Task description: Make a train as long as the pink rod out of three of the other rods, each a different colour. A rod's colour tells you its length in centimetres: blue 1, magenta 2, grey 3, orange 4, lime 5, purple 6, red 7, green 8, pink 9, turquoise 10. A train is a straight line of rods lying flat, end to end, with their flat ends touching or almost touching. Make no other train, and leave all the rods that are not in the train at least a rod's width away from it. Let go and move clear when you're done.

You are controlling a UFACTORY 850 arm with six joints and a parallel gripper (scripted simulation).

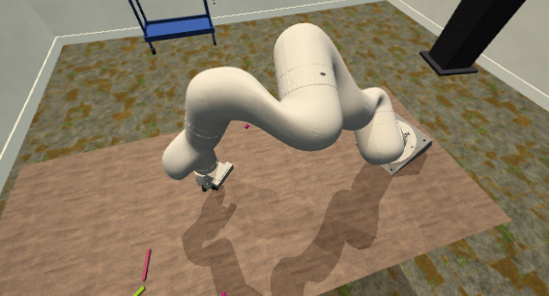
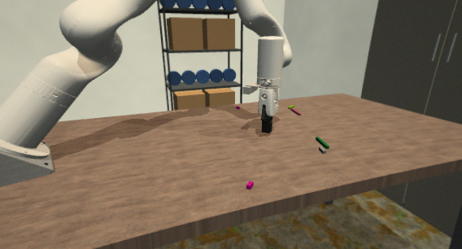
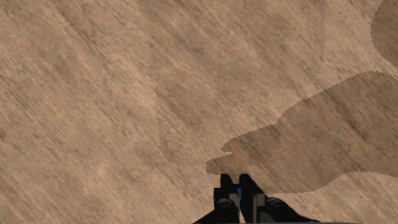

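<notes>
Now: the grey rod 160 mm to the right of my hand, 130 mm ahead of it and 30 mm below it. From my hand the other things lie so: blue rod (20 mm below); green rod (160 mm ahead, 110 mm to the right, 30 mm below); pink rod (250 mm to the left, 220 mm ahead, 30 mm below).
</notes>
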